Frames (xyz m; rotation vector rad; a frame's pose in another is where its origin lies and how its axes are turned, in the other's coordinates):
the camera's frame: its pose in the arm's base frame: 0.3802 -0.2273 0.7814 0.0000 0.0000 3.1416
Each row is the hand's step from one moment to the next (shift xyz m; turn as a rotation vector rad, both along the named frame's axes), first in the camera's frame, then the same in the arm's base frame.
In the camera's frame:
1: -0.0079 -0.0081 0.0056 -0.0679 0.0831 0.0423
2: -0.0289 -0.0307 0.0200 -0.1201 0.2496 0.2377
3: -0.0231 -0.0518 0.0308 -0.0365 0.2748 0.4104
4: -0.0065 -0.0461 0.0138 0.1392 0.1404 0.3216
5: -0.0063 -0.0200 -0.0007 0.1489 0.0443 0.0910
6: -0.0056 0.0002 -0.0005 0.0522 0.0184 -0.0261
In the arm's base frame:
1: 0.0079 0.0081 0.0056 0.0679 -0.0831 0.0423
2: 0.0289 0.0307 0.0200 0.1201 -0.2496 0.2377
3: 0.0231 0.0518 0.0308 0.0365 -0.2748 0.4104
4: 0.0065 0.0461 0.0138 -0.1392 -0.1404 0.3216
5: 0.0063 0.0200 -0.0007 -0.1489 -0.0443 0.0910
6: 0.0056 -0.0002 -0.0005 -0.0522 -0.0184 -0.0261

